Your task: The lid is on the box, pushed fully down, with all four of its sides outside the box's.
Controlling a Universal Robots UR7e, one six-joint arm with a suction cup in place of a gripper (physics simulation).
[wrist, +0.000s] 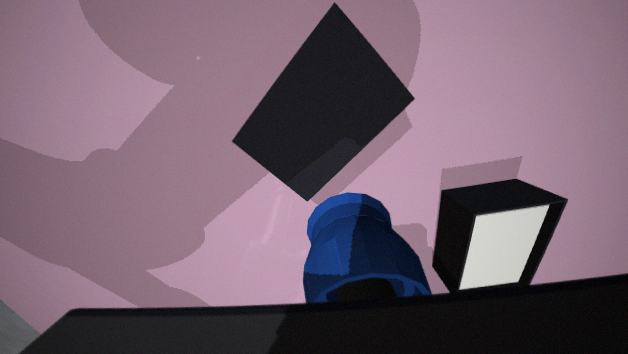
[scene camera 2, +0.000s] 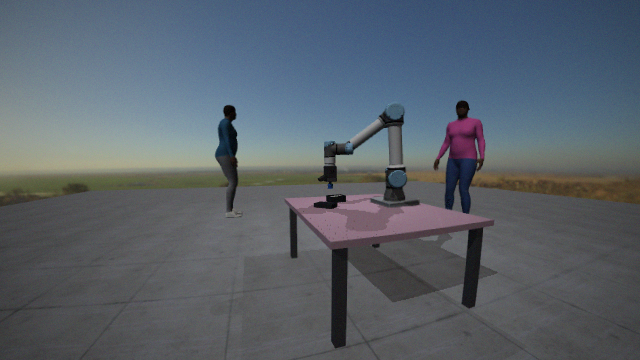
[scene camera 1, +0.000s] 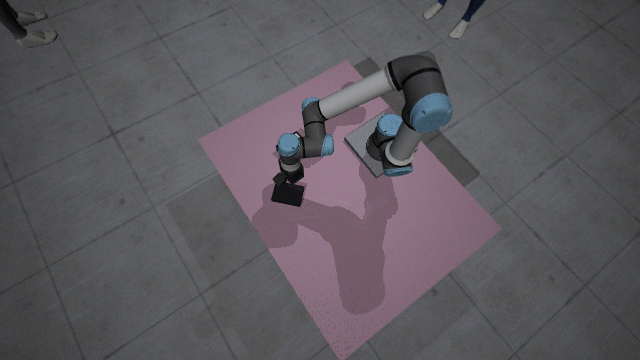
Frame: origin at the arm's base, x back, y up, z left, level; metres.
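Seen in the pictures: hand at its tool point: point(wrist: 349, 230) point(scene camera 2: 330, 188); arm's base at its link origin: point(scene camera 2: 394, 199).
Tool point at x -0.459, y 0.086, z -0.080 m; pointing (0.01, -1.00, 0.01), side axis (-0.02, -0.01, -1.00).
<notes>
Offsets run from my tool point to a thing's top centre. Level surfaces: height alone.
The lid {dz +0.010, dx -0.037, dy -0.095 m} point(scene camera 1: 288, 194) point(scene camera 2: 325, 204) point(wrist: 325, 100) is a black rectangle lying on the pink table, closed face up, apart from the box. The box {dz -0.173, dx +0.111, dy -0.074 m} point(scene camera 2: 336, 198) point(wrist: 500, 196) is black, open at the top, with a white inside bottom. It stands at the right in the wrist view, turned at an angle to the lid. In scene camera 1 the arm hides most or all of it. My gripper, a blue suction cup point(scene camera 2: 330, 186) point(wrist: 349, 215), is open and holds nothing. It hangs above the table, clear of lid and box. Its tip is hidden in scene camera 1.
The pink table {dy -0.122 m} point(scene camera 1: 425, 240) point(scene camera 2: 425, 225) carries the arm's grey base plate point(scene camera 1: 359, 144) point(scene camera 2: 380, 201), further in from the lid. The arm's shadow falls across the table. Two people point(scene camera 2: 227, 145) point(scene camera 2: 464, 140) stand on the floor beyond the table.
</notes>
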